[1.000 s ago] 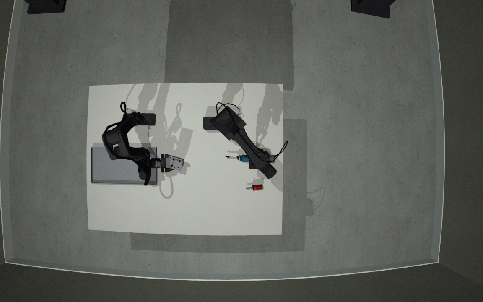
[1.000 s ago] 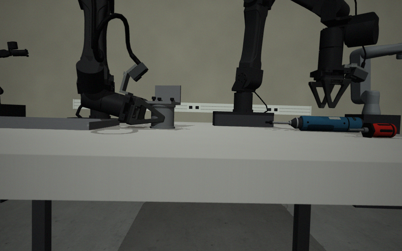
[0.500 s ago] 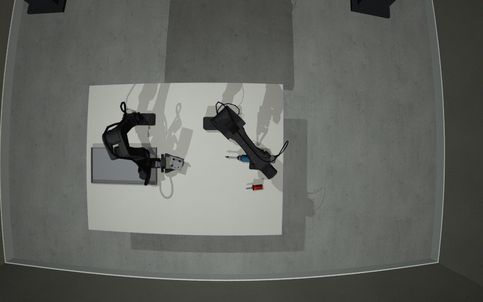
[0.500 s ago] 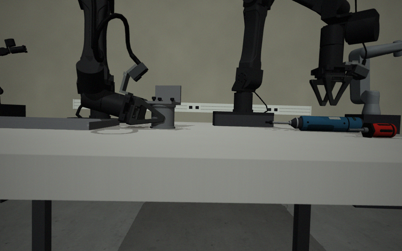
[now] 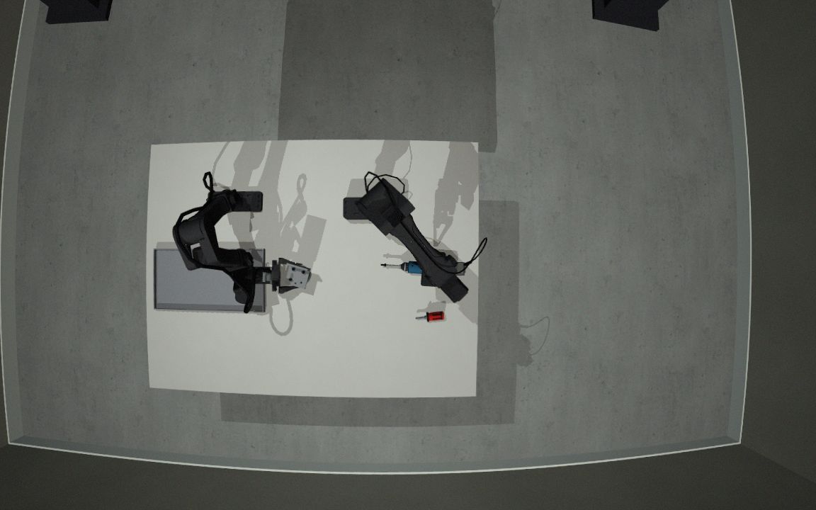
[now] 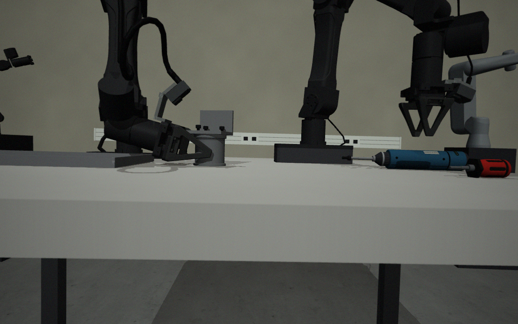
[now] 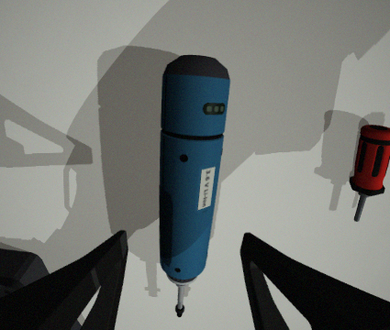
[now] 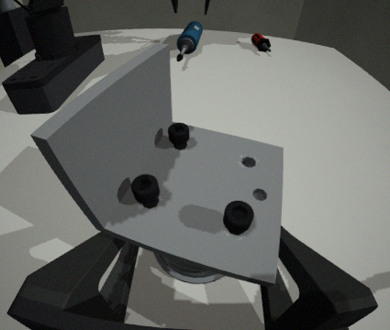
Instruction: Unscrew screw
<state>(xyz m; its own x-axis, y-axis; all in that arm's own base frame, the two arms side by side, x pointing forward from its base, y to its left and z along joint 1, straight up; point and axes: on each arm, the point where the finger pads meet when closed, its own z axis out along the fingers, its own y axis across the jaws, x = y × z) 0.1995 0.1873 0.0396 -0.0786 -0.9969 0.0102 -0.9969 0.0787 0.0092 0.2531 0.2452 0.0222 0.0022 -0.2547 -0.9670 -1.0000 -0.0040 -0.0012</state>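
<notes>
Right now my right hand is right at the joint module. Round my right hand: flat grey plate (4 cm ahead, 34 cm to the right, 2 cm below); then grey l-shaped bracket (5 cm above); then screwdriver bit (5 cm behind, 31 cm to the left).
</notes>
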